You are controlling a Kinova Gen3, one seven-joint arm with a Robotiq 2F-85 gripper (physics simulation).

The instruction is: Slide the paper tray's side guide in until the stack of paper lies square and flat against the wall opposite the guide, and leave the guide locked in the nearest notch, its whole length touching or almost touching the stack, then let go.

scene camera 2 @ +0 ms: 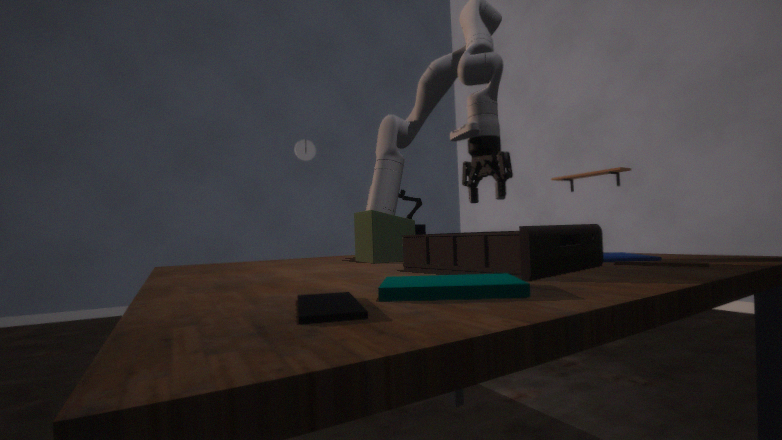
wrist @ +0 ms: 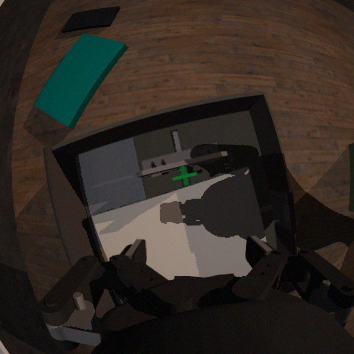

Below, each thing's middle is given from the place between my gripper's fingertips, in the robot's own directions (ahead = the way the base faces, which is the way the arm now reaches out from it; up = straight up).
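The teal slab (wrist: 70,87) sits 190 mm ahead of my hand, 300 mm to the right of it and 150 mm below it. I also see the black block (scene camera 2: 328,307), and counted from my hand that one is 490 mm to the right, 170 mm ahead and 150 mm below.
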